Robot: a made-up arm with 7 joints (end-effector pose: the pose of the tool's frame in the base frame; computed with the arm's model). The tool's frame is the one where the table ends. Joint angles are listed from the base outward.
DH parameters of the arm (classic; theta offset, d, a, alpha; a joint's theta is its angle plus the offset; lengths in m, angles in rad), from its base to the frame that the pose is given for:
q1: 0 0.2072 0 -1.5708
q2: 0 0 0 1.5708
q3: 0 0.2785 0.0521 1.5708
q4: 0 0 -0.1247 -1.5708
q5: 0 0.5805 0 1.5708
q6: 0 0 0.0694 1.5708
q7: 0 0 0 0
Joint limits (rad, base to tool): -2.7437..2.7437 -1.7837..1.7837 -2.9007..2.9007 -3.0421..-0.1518 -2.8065..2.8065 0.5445..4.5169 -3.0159..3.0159
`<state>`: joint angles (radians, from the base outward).
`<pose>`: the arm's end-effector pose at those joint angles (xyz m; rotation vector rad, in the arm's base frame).
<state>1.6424 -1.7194 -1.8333 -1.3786 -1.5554 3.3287 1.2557</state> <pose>0.6166 -0.4490 0.0466 -1.3898 1.2635 -1.3761</pose>
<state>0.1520 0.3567 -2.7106 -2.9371 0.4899 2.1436 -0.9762</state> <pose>-0.3798 -0.1841 0.0214 -1.4777 2.3061 -0.3942</pose>
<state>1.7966 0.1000 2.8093 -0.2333 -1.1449 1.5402 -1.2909</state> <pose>-0.0317 0.0106 1.1496 1.3298 -1.1459 -0.8088</pose>
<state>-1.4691 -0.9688 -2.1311 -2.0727 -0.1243 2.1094 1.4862</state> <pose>-0.6141 0.2358 -0.0293 1.8836 1.3883 -0.5159</pose>
